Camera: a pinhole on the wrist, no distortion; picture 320 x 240 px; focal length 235.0 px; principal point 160.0 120.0 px. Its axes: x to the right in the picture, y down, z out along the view. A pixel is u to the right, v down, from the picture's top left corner.
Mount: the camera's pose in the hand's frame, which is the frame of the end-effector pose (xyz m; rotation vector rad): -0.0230 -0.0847 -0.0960 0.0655 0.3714 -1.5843
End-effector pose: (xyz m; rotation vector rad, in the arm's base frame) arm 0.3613 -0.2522 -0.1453 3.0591 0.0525 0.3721
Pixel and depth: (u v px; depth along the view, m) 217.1 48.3 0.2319
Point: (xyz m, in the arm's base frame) 0.3343 -0.0591 -0.2882
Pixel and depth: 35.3 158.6 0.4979
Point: 0.6252 -0.3012 -0.5196
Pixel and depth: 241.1 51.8 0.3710
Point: 0.3462 0.0406 -0.4138
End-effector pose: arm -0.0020 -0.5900 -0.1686 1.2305 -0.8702 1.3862
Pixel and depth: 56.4 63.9 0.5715
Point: 0.1108 -1.1110 -0.0910
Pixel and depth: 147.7 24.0 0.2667
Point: 0.1721 -0.7521 -0.2243
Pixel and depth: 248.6 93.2 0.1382
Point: 0.1702 -0.5821 -0.1986
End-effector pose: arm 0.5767 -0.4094 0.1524 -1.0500 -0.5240 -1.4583
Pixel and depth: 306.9 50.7 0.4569
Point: 0.1931 -0.0357 0.3427
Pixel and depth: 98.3 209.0 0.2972
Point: 0.5611 -0.3209 0.3883
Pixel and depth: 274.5 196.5 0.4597
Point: 0.2685 -0.2294 0.5463
